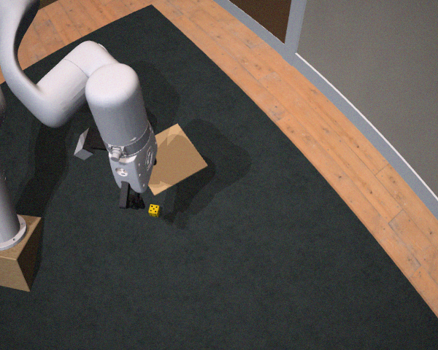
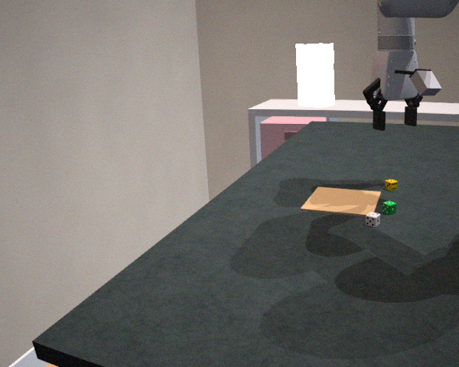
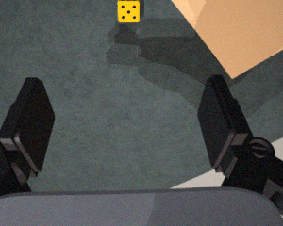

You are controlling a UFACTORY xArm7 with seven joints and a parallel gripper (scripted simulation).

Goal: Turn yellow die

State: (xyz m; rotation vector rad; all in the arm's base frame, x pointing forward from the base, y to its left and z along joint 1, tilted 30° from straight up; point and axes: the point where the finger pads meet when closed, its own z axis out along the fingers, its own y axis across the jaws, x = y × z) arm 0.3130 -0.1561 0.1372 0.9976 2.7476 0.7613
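Right now my hand is 140 mm above the yellow die. From my hand the other things lie so: white die (210 mm to the left, 140 mm below, 10 mm behind); green die (140 mm to the left, 140 mm below, 20 mm behind); tan mat (150 mm below, 110 mm to the left, 80 mm ahead).
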